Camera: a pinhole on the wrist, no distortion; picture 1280 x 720 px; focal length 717.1 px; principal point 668.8 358.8 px. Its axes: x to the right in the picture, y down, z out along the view. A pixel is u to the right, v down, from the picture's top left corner.
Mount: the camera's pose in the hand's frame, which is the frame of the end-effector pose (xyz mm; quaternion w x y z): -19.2 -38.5 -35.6 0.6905 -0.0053 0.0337 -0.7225
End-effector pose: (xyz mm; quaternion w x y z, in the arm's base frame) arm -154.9 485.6 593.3 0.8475 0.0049 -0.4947 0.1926
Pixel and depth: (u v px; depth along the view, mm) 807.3 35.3 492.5
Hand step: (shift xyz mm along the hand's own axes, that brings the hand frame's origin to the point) -218.5 -144.0 464.5
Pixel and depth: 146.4 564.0 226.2
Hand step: 65.3 113.8 192.9
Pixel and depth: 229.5 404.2 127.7
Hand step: -0.6 33.9 94.4
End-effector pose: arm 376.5 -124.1 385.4 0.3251 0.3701 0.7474 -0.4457
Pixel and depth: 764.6 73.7 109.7
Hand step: -57.4 -55.7 75.7
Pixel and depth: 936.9 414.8 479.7
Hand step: 35.9 -239.0 433.9
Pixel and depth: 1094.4 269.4 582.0
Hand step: -76.0 -404.2 535.7
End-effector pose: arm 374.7 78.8 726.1 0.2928 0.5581 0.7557 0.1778
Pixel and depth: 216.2 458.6 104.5
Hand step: 4.0 22.4 70.4
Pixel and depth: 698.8 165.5 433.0
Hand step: -113.0 -69.4 402.2
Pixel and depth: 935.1 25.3 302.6
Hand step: -148.4 -157.0 269.8
